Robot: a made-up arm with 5 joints. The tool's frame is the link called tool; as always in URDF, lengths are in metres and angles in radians.
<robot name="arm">
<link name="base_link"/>
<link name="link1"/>
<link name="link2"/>
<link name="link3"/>
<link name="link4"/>
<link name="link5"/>
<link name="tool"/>
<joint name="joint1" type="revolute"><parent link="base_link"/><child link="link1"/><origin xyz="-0.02 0 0.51" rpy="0 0 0"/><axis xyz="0 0 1"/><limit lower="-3.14" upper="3.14" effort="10" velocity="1"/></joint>
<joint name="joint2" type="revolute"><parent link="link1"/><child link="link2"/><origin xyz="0.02 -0.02 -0.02" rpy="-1.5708 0 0"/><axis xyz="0 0 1"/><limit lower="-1.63" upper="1.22" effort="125" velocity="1"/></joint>
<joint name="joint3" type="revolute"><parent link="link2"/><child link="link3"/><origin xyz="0.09 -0.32 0.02" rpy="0 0 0"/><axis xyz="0 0 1"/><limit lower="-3.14" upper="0.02" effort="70" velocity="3.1"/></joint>
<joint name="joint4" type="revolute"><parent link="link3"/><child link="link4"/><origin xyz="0.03 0.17 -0.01" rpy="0 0 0"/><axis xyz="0 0 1"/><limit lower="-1.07" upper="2.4" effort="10" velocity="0.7"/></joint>
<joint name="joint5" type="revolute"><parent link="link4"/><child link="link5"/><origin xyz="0.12 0.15 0.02" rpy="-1.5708 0 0"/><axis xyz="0 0 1"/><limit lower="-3.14" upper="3.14" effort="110" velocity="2"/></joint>
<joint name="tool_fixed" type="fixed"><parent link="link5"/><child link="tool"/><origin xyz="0 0 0.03" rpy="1.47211 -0.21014 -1.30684"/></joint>
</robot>
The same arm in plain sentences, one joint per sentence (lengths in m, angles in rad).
The arm has five revolute joints in a row. What follows holds with every joint at zero, and every direction is one of the base frame's.
Joint 1 lies 0.02 m along -x and 0.51 m along +z from the base frame's origin and rotates about +z, from -3.14 to 3.14 rad.
Joint 2 lies 0.02 m along +x and 0.02 m along -y and 0.02 m along -z from joint 1 and rotates about +y, from -1.63 to 1.22 rad.
Joint 3 lies 0.09 m along +x and 0.02 m along +y and 0.32 m along +z from joint 2 and rotates about +y, from -3.14 to 0.02 rad.
Joint 4 lies 0.03 m along +x and 0.01 m along -y and 0.17 m along -z from joint 3 and rotates about +y, from -1.07 to 2.4 rad.
Joint 5 lies 0.12 m along +x and 0.02 m along +y and 0.15 m along -z from joint 4 and rotates about -z, from -3.14 to 3.14 rad.
The tool frame, which is the frame that the pose is given for, lies 0.03 m along -z from joint 5; its axes are the base frame's turned by roll -1.6695, pitch 0.2101 and yaw 1.3068 rad (as in URDF: about the fixed x, then y, then z).

